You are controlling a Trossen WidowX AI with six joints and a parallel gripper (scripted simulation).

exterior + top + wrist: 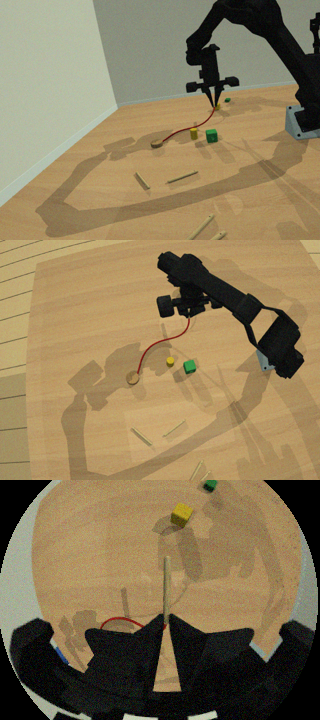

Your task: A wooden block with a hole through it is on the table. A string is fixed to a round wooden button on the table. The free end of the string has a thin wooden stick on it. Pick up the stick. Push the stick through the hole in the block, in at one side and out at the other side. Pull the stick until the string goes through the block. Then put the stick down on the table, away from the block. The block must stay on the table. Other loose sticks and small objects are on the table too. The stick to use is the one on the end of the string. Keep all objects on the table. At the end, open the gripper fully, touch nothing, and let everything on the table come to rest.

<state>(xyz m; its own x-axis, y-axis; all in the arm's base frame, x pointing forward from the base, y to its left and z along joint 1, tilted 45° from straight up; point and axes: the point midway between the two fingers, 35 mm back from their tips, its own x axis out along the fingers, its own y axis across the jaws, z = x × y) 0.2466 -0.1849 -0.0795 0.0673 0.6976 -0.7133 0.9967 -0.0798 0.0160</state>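
The yellow cylinder lies 12 cm to the left of my gripper tip, 9 cm ahead of it and 4 cm below it. The rest, counted from my gripper tip: yellow cube (15 cm to the right, 5 cm below, 3 cm behind); green block (15 cm to the left, 4 cm below, 4 cm ahead); thin stick (2 cm to the right).
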